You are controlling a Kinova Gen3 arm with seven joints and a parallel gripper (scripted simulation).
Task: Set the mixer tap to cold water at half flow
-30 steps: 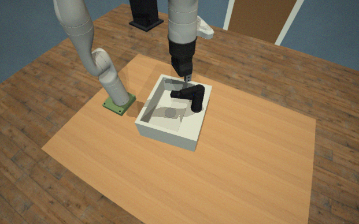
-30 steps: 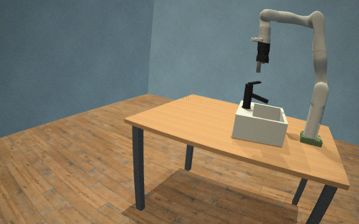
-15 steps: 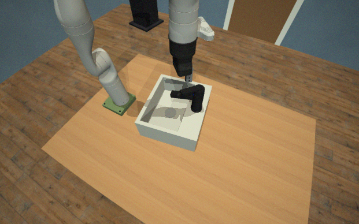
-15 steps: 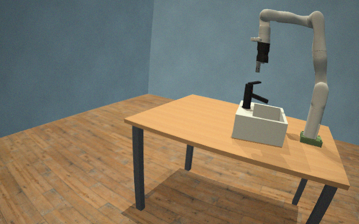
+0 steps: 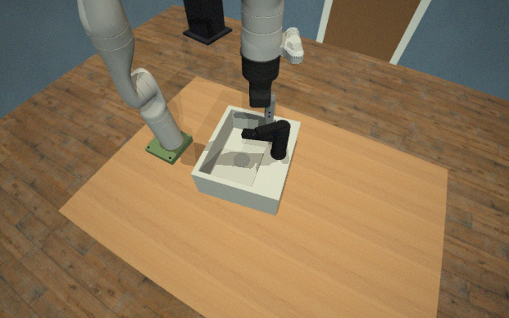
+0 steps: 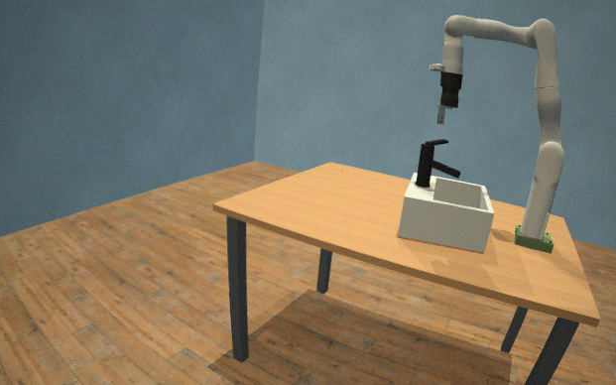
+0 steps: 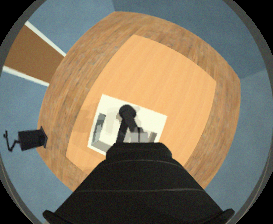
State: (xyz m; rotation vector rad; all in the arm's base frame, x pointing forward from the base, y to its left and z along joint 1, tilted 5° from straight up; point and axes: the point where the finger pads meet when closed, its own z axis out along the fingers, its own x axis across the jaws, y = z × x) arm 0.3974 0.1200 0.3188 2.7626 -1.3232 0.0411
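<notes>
Right now the lever is 80 mm below my hand and 20 mm to the left of it. Round my hand: black mixer tap: 130 mm below, 40 mm to the left; white basin: 320 mm below, 100 mm behind, 20 mm to the left.
</notes>
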